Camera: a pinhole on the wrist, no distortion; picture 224 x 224 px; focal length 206.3 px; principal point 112.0 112.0 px. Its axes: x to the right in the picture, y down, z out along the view. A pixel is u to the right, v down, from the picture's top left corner.
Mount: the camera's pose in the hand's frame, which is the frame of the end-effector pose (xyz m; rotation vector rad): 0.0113 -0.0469 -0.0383 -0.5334 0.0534 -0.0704
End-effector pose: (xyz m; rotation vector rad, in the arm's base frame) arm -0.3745 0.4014 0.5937 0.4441 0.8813 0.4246
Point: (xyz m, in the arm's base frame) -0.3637 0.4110 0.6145
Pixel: 59.7 177.3
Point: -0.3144 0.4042 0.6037
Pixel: 134.5 96.4
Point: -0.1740 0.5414 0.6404
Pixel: 212.8 142.6
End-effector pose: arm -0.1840 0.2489 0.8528 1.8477 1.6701 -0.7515
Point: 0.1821 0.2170 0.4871
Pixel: 203.0 202.3
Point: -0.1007 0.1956 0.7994
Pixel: 88.6 187.2
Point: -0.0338 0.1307 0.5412
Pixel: 170.1 117.2
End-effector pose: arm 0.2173 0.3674 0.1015 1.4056 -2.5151 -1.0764
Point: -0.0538 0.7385 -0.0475
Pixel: 58.1 113.3
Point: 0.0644 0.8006 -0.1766
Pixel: 28.8 45.7
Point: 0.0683 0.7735 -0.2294
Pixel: 42.8 26.8
